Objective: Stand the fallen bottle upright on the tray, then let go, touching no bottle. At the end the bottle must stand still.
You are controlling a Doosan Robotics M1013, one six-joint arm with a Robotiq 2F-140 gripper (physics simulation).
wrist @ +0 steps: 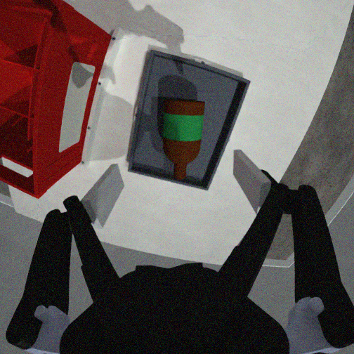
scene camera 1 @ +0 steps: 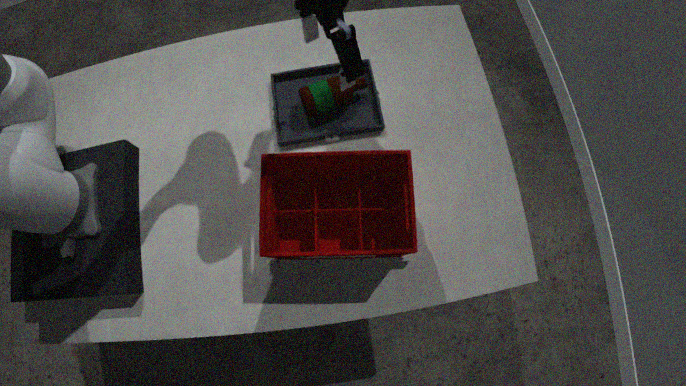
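Where they show: gripper, fingertip midpoint: (scene camera 1: pixel 329 61); arm's base, origin of the base link: (scene camera 1: pixel 71 205).
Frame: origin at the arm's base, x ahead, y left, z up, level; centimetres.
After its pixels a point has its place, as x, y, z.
Note:
The brown bottle (scene camera 1: pixel 321 96) {66.7, 10.3, 0.5} (wrist: pixel 183 128) with a green label lies on its side on the shallow dark grey tray (scene camera 1: pixel 367 117) {76.7, 5.9, -6.5} (wrist: pixel 217 110). In the wrist view its neck points toward the gripper and ends near the tray's lower rim; in the scene view the neck points right. My gripper (scene camera 1: pixel 331 53) {69.2, 11.4, 12.1} (wrist: pixel 175 168) is wide open and empty. In the wrist view its fingers stand to the left and right of the line of the neck, apart from the bottle. In the scene view one dark finger shows over the tray's upper right edge, close to the neck.
A red crate (scene camera 1: pixel 261 200) {51.4, -12.7, 10.5} (wrist: pixel 54 100) with compartments stands beside the tray, below it in the scene view and left of it in the wrist view. The white arm (scene camera 1: pixel 40 195) {7.4, -2.9, 17.1} rises from a dark base block (scene camera 1: pixel 125 200) {16.0, -2.1, -1.0} at the left of the pale table (scene camera 1: pixel 475 200) {96.8, -19.8, -7.0}.

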